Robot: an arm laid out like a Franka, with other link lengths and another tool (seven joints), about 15 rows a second.
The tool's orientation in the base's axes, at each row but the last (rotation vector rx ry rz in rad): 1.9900, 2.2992, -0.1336; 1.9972, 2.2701, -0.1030; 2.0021, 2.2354, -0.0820; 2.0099, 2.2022, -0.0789; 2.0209, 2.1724, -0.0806; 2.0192, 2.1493, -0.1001; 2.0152, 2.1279, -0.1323
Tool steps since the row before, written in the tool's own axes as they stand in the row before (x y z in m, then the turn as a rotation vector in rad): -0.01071, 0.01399, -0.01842, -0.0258, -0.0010, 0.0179; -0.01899, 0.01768, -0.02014, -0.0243, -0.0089, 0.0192; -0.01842, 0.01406, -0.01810, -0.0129, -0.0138, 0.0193; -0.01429, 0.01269, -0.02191, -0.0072, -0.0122, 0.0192; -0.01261, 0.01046, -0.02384, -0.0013, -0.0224, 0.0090; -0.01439, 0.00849, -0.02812, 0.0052, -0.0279, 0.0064; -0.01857, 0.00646, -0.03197, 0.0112, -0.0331, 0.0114
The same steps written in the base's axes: 0.01507, -0.00611, 0.01963, 0.0030, -0.0278, -0.0144; 0.01904, -0.01383, 0.02291, -0.0050, -0.0275, -0.0161; 0.01467, -0.01413, 0.02121, -0.0110, -0.0168, -0.0180; 0.01203, -0.00966, 0.02464, -0.0099, -0.0111, -0.0187; 0.00908, -0.00785, 0.02632, -0.0214, -0.0044, -0.0104; 0.00662, -0.00850, 0.03088, -0.0274, 0.0020, -0.0095; 0.00444, -0.01113, 0.03557, -0.0324, 0.0065, -0.0160
